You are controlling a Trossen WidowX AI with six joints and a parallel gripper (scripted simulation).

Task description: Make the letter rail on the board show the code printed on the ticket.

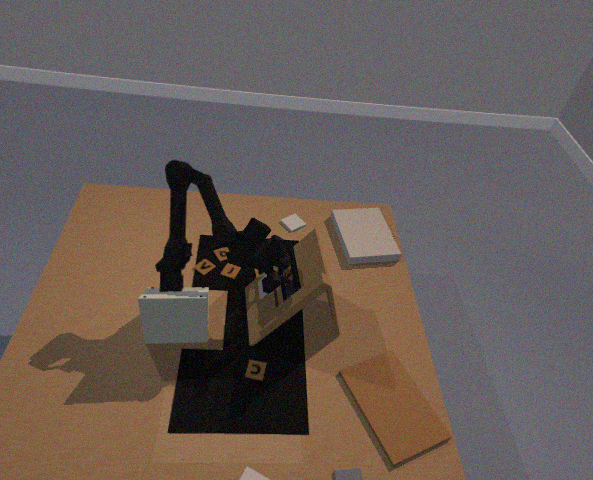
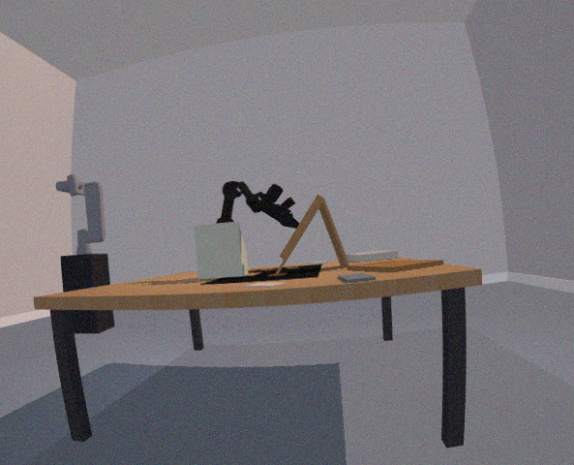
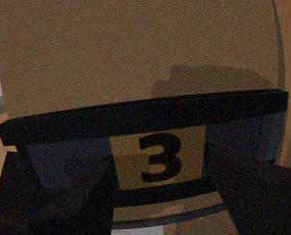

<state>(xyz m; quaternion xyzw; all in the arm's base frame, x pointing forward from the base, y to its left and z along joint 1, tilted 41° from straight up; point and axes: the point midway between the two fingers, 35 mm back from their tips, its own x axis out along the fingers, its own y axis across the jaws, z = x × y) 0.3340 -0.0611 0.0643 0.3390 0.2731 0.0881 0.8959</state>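
The white ticket lies 9 cm below my gripper tip, 6 cm behind it and 4 cm to the left of it. The rest, counted from my gripper tip: letter tile 18 cm below, 16 cm to the left, 5 cm behind; black mat 18 cm below, 16 cm behind, 2 cm to the right; small white pad 43 cm to the left, 18 cm below, 10 cm ahead.
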